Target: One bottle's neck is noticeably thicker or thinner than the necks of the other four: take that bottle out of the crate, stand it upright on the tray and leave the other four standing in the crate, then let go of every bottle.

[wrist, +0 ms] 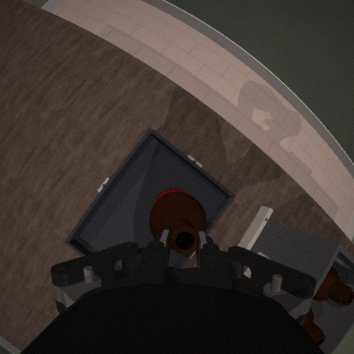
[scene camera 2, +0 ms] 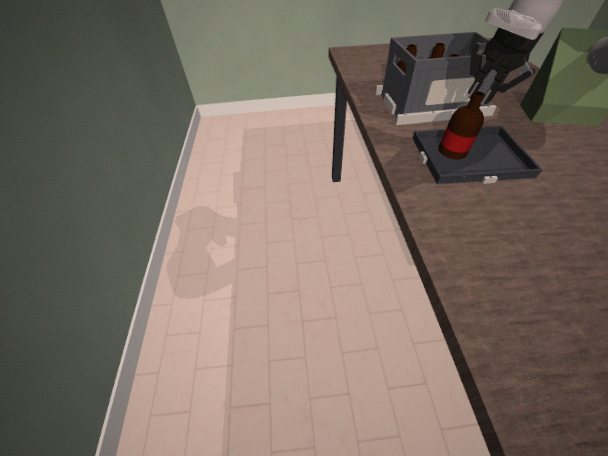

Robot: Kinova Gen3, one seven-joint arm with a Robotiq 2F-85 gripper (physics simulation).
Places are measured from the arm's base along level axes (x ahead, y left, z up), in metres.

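Pixels of known places: gripper, between the fingertips: (wrist: 182, 239) (scene camera 2: 476, 100); arm's base, origin of its link: (scene camera 2: 606, 55).
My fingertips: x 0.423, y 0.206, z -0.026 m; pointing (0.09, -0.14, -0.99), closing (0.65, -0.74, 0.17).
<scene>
For each thing: its top centre in the pictures, then the offset to it from my fingertips. "pt": a spot on its surface instead. Level surfaces: height alone.
- brown bottle with a red label, centre of its top: (wrist: 187, 240) (scene camera 2: 478, 93) dz +0.018, dx +0.005, dy +0.003 m
- dark tray, a spot on its surface: (wrist: 112, 202) pt dz -0.138, dx -0.059, dy +0.088 m
- grey crate, centre of its top: (wrist: 312, 344) (scene camera 2: 448, 44) dz +0.032, dx -0.006, dy -0.263 m
- wooden table's, height of its surface: dz -0.143 m
A brown bottle with a red label (scene camera 2: 460, 135) (wrist: 176, 215) is at the crate end of the dark tray (scene camera 2: 505, 156) (wrist: 112, 202). In scene camera 2 it leans to the right, with its base low at the tray floor; whether the base touches fully cannot be told. My gripper (scene camera 2: 480, 93) (wrist: 182, 239) is shut on this bottle's neck, near the mouth. The grey crate (scene camera 2: 425, 77) (wrist: 295, 250) stands behind the tray. Brown bottle necks (scene camera 2: 438, 50) (wrist: 341, 293) show inside the crate; its walls and my gripper's arm hide the rest.
White strips (scene camera 2: 420, 117) (wrist: 257, 229) lie at the crate's foot, between crate and tray. A green block (scene camera 2: 570, 85) stands to the right of the crate. The wooden table's (scene camera 2: 525, 260) (wrist: 55, 110) long edge runs close beside the tray and the crate.
</scene>
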